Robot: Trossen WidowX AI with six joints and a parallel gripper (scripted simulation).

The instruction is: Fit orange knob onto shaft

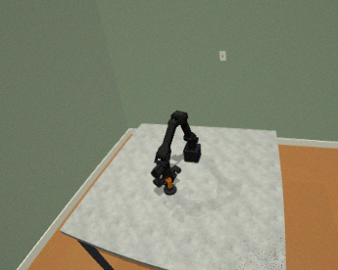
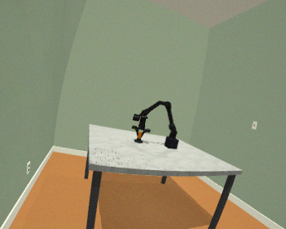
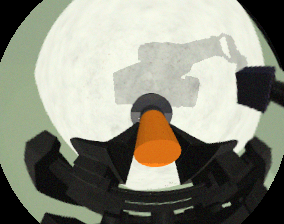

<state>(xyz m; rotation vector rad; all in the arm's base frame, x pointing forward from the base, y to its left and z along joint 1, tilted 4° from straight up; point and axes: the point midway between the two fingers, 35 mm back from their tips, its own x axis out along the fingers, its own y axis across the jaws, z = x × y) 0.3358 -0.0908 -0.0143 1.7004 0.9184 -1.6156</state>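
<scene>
Now: gripper tip 2 cm above the dark round pedestal. Round my gripper tip: orange knob: 3 cm above.
</scene>
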